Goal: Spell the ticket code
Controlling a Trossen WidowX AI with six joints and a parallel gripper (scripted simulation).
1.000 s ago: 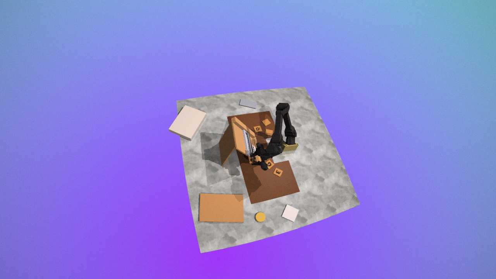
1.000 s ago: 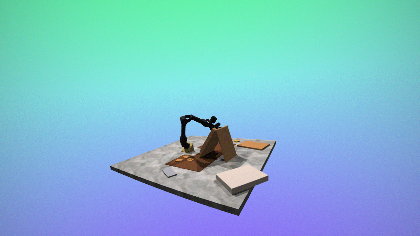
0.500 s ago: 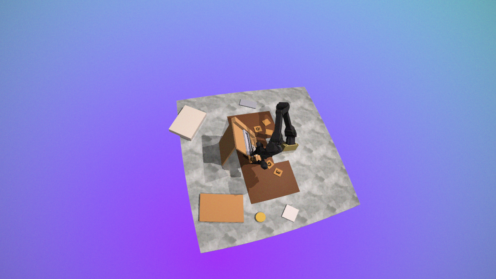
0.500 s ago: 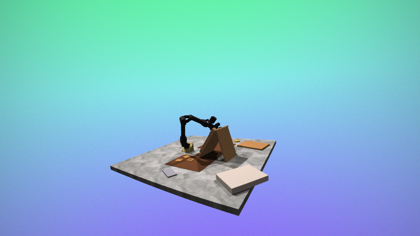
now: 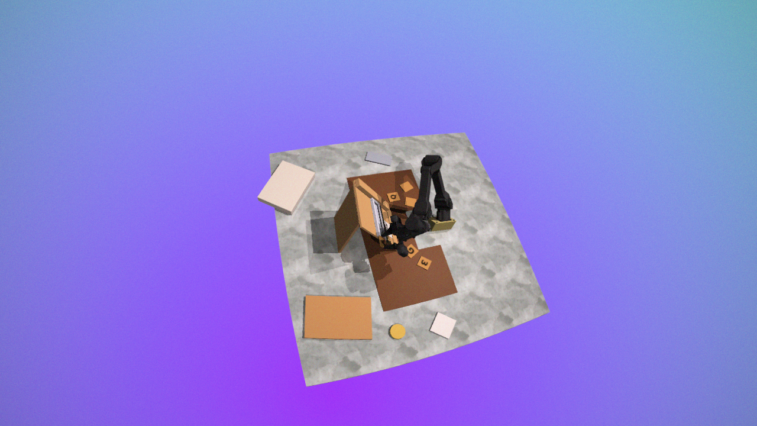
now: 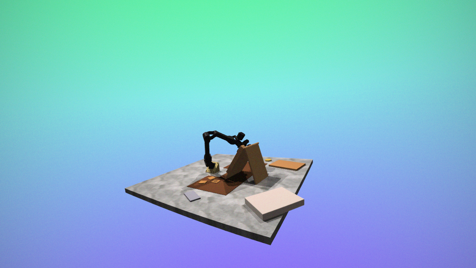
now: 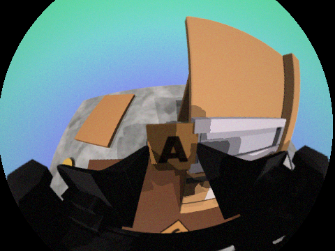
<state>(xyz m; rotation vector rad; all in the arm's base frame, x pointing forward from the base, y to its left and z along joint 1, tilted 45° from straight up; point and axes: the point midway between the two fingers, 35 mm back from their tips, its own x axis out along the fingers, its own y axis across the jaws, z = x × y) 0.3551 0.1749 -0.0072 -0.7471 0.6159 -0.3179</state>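
Right now the white ticket is 11 cm to the right of my gripper tip, 8 cm below it and 6 cm behind it. The rest, counted from my gripper tip: orange panel 27 cm to the left, 25 cm ahead, 16 cm below; brown mat 18 cm behind, 16 cm below, 12 cm to the right; yellow disc 38 cm to the left, 15 cm below, 1 cm behind.
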